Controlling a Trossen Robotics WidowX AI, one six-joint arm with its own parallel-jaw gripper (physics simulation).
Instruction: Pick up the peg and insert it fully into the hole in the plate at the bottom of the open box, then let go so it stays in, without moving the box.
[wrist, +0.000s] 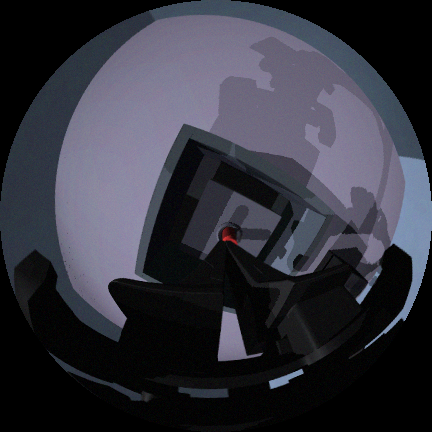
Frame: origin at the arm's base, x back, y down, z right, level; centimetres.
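Where they show: gripper, fingertip midpoint: (223, 245).
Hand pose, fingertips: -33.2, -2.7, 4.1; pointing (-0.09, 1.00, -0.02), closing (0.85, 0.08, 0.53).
Each offset is from my fingertips to the top centre of the thing, as dx, dy, dz. "*": to the spot under its first point. Level surfaces: height alone.
The open box @[* -6.6, +1.5, +0.9] (159, 184) has dark grey walls and shows in the middle of the wrist view. The light plate @[+1.3, +5.2, -0.9] (205, 225) lies at its bottom. The red peg @[+1.2, +2.5, -0.7] (229, 234) stands at the ring-shaped hole in the plate, and a short red part of it shows just beyond the fingertips. Its lower end and how deep it sits are hidden. My gripper (223, 245) is shut with nothing between its fingers. Its tips point down into the box and overlap the near side of the peg in the view; whether they touch it I cannot tell.
The pale table top @[dy +11.3] (115, 125) surrounds the box. The box walls stand close around the fingers on several sides. Shadows of the arm fall across the table top and into the box.
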